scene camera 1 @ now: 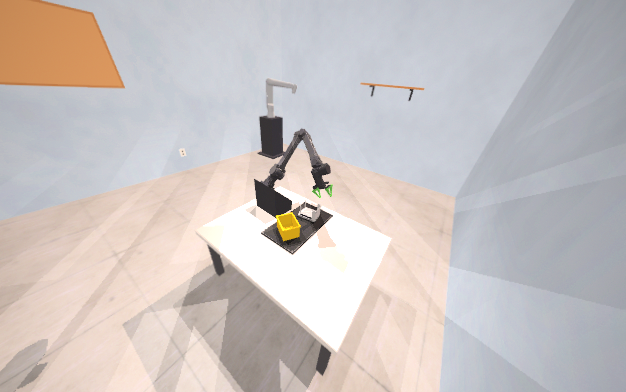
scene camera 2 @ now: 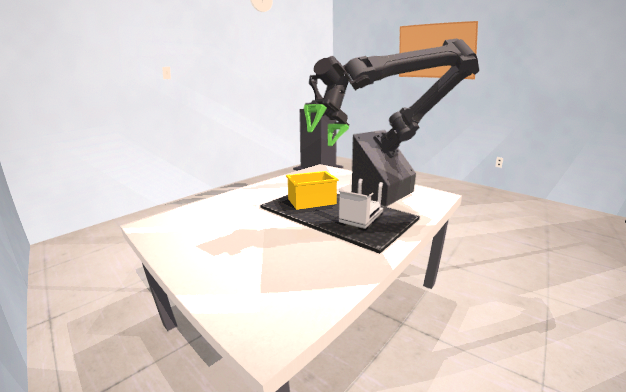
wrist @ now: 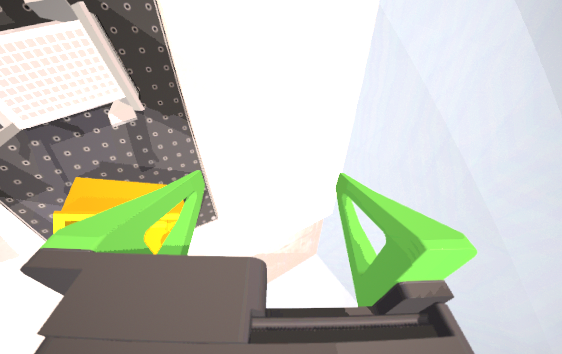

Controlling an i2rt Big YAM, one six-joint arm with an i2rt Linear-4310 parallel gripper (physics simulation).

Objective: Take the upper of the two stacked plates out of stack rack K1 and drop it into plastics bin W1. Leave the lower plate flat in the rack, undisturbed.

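Places are measured from the arm's base along level axes (x ahead, y left, z up), in centimetres.
Pixels of known places: gripper, fingertip midpoint: [scene camera 1: 325, 197] [scene camera 2: 320, 139] [wrist: 270, 178]; arm's base, origin of the base link: [scene camera 1: 267, 186] [scene camera 2: 385, 145].
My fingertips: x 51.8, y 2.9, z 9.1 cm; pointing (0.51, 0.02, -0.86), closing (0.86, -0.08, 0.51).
Ahead of a thing's pixels: the offset from my fingertips to its top centre. "spot": to the spot under its first point. Level surfaces: height alone.
My gripper [scene camera 1: 325, 196] [scene camera 2: 321, 138] [wrist: 270, 178] has green fingers. It is open and empty, high above the table, off to the side of the rack and bin. The pale grey stack rack K1 {dx -15.5, dy +6.0, dz -16.6 cm} [scene camera 2: 353, 206] [wrist: 110, 57] stands on the dark board, with upright posts and a tall panel. A white plate with a grid of wells {spot: dx -15.7, dy +3.6, dz -23.7 cm} [scene camera 1: 307, 213] [wrist: 60, 70] lies flat in the rack. Its far part is cut off by the wrist view's left edge. The lower plate cannot be told apart. The yellow plastics bin W1 {dx -18.2, dy -17.9, dz -18.6 cm} [scene camera 1: 289, 230] [scene camera 2: 316, 196] [wrist: 115, 192] stands upright beside the rack, partly behind a finger in the wrist view.
The dark perforated board [scene camera 1: 312, 229] [scene camera 2: 390, 232] [wrist: 150, 50] lies on the white table {dz -29.8 cm} [scene camera 1: 320, 300] [scene camera 2: 310, 310] under rack and bin. The arm's dark base [scene camera 1: 272, 200] [scene camera 2: 382, 167] stands beside the board. A dark pedestal [scene camera 1: 271, 135] [scene camera 2: 310, 140] stands on the floor beyond the table.
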